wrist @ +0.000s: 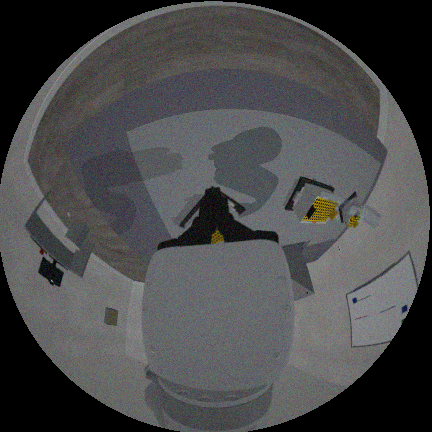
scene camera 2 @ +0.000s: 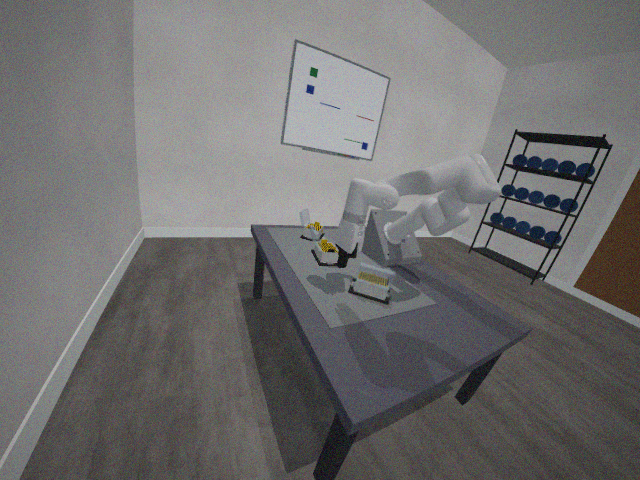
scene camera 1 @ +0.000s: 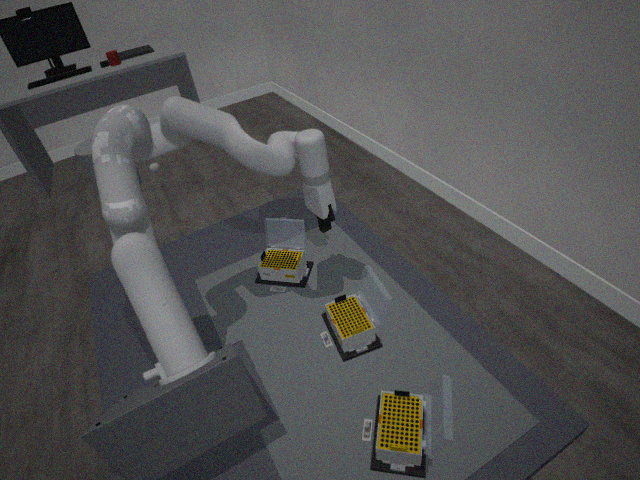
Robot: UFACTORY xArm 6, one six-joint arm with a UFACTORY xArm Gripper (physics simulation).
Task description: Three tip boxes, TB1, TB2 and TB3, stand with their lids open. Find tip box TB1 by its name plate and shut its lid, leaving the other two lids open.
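Frame: origin at the arm's base, x ahead, y left, z up, level; millimetres.
Where they show: gripper, fingertip midpoint: [wrist: 214, 197] [scene camera 2: 341, 266] [scene camera 1: 325, 229]; arm's base, link origin: [scene camera 2: 392, 233] [scene camera 1: 189, 370].
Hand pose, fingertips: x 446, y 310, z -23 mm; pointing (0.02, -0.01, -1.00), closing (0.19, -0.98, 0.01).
Things, the pixels of their centre, and the offset from my fingertips. Level surfaces: height alone.
- TB1, body centre: [wrist: 213, 227] [scene camera 1: 281, 268] [scene camera 2: 371, 283] 155 mm back, 3 mm right, 79 mm down
- TB2, body centre: [scene camera 1: 348, 314] [wrist: 322, 212] [scene camera 2: 327, 246] 66 mm back, 281 mm right, 47 mm down
- TB3, body centre: [scene camera 1: 400, 420] [wrist: 355, 219] [scene camera 2: 314, 226] 92 mm back, 566 mm right, 47 mm down
- grey mat, surface height: 112 mm down
- table, surface height: 115 mm down
TB1 [scene camera 1: 281, 274] [scene camera 2: 371, 289] is the white box with a yellow tip rack at the far end of the mat in scene camera 1; its clear lid [scene camera 1: 285, 233] stands upright. The print on its name plate [scene camera 1: 278, 289] is too small to read. TB2 [scene camera 1: 353, 334] [scene camera 2: 326, 252] [wrist: 320, 210], in the middle, and TB3 [scene camera 1: 400, 428] [scene camera 2: 314, 227] [wrist: 353, 220], at the other end, have open lids. My gripper [scene camera 1: 324, 227] [scene camera 2: 342, 263] [wrist: 214, 197] is shut and empty, in the air beside TB1's lid, on its right in scene camera 1. It hides most of TB1 in the wrist view.
The boxes stand on a grey mat [scene camera 1: 305, 382] on the table [scene camera 2: 491, 317]. The arm's grey mount [scene camera 1: 180, 413] [scene camera 2: 379, 240] stands beside the mat. A desk [scene camera 1: 103, 85] with a monitor [scene camera 1: 45, 33] and a red mug [scene camera 1: 113, 57] is in the background.
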